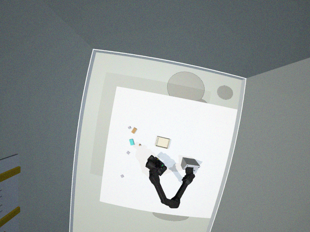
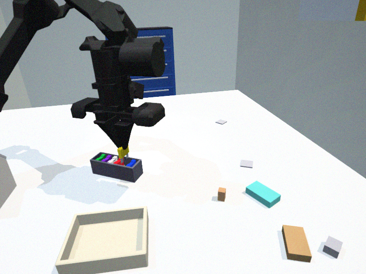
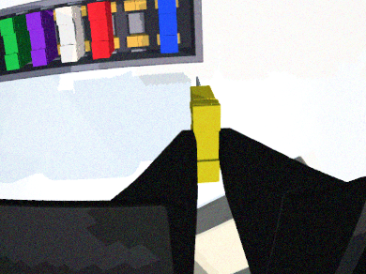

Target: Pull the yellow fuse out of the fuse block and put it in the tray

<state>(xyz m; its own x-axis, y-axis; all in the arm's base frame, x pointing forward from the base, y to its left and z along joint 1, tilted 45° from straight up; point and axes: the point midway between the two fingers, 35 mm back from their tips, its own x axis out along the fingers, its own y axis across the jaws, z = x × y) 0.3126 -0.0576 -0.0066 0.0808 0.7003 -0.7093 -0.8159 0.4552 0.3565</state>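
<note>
The cream tray lies 4 cm behind my gripper tip, 15 cm to the right of it and 10 cm below it. Also, from my gripper tip: red fuse: 2 cm behind, 5 cm to the left, 7 cm below; blue fuse: 1 cm ahead, 3 cm to the left, 7 cm below; yellow fuse: 1 cm below.
</note>
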